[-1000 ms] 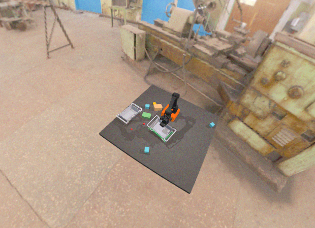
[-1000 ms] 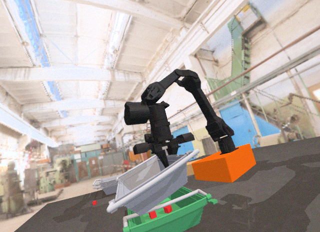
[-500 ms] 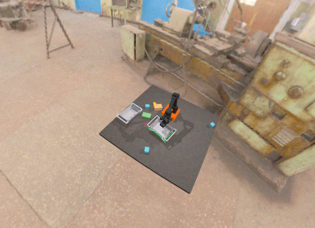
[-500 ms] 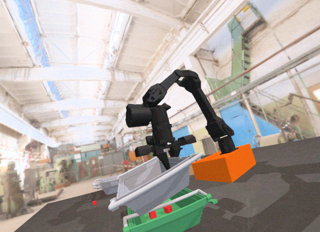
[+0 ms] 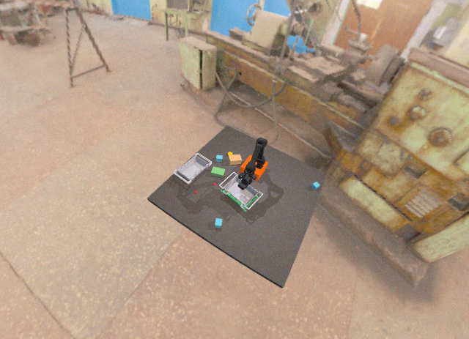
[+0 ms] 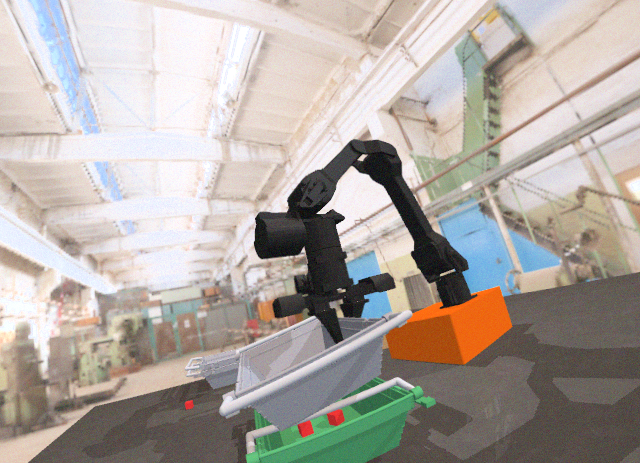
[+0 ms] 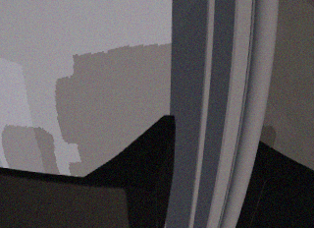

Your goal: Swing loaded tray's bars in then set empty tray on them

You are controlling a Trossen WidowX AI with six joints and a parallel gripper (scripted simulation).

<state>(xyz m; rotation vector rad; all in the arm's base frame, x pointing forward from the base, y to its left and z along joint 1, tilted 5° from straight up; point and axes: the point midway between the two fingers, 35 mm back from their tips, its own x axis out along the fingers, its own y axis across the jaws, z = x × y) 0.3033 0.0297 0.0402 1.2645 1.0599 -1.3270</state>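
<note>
Right now the grey tray is 70 mm ahead of my gripper tip, 20 mm above it and 10 mm to the right of it. From my gripper tip the other things lie so: tan block 290 mm to the right, 280 mm behind, 70 mm below; then green block 330 mm to the right, 80 mm below, 40 mm behind.
</note>
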